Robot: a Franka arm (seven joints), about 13 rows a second.
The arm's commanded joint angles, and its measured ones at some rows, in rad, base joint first. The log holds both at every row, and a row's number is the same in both.
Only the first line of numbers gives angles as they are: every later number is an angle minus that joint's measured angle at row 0.
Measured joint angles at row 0:
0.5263 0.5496 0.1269 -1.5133 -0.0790 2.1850 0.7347
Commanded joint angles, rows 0 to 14:
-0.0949 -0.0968 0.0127 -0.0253 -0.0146 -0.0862 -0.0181
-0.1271 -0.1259 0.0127 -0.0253 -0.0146 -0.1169 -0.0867
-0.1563 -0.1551 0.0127 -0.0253 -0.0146 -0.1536 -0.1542
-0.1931 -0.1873 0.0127 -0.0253 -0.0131 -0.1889 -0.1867
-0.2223 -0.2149 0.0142 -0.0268 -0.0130 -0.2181 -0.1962
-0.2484 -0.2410 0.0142 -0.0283 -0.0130 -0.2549 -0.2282
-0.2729 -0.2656 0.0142 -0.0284 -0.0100 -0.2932 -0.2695
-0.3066 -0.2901 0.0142 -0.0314 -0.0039 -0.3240 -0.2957
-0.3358 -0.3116 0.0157 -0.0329 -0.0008 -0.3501 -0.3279
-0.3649 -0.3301 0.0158 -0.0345 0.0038 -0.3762 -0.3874
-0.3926 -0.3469 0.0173 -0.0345 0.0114 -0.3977 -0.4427
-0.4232 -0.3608 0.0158 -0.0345 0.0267 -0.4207 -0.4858
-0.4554 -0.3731 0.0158 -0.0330 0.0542 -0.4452 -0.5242
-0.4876 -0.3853 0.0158 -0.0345 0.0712 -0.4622 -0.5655
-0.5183 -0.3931 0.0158 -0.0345 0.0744 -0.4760 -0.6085
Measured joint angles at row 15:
-0.4546 -0.3487 -0.0033 0.0002 0.0454 -0.4581 -0.5371
